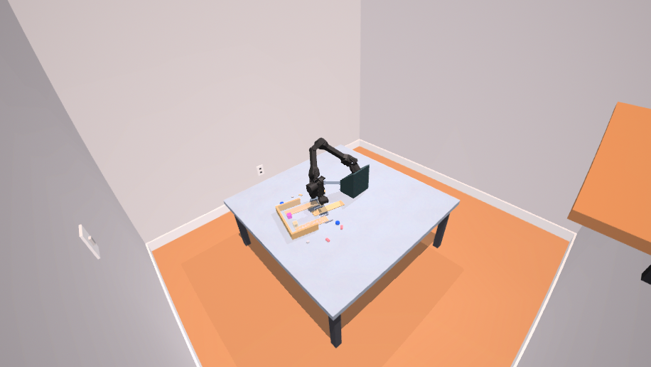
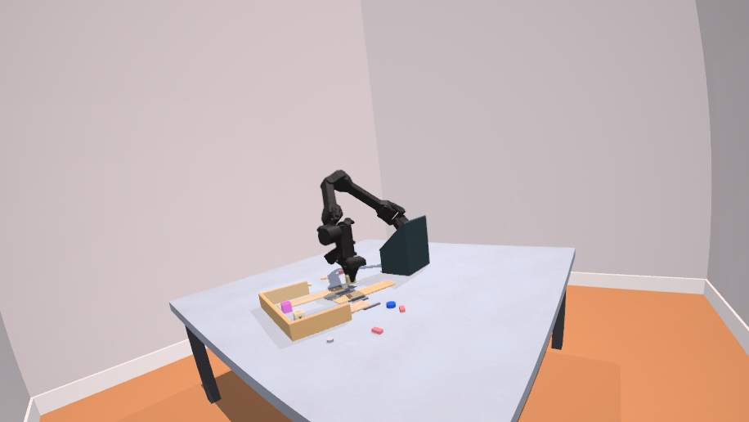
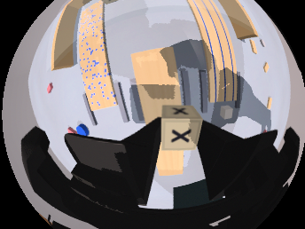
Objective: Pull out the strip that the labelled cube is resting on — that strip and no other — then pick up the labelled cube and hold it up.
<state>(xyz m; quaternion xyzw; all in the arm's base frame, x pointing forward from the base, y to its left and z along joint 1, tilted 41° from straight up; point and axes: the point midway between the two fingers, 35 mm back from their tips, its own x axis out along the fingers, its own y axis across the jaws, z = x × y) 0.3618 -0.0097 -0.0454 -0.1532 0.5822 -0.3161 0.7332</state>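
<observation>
Right now the strip is 5 cm below my gripper tip, 4 cm behind it and 2 cm to the left of it.
</observation>
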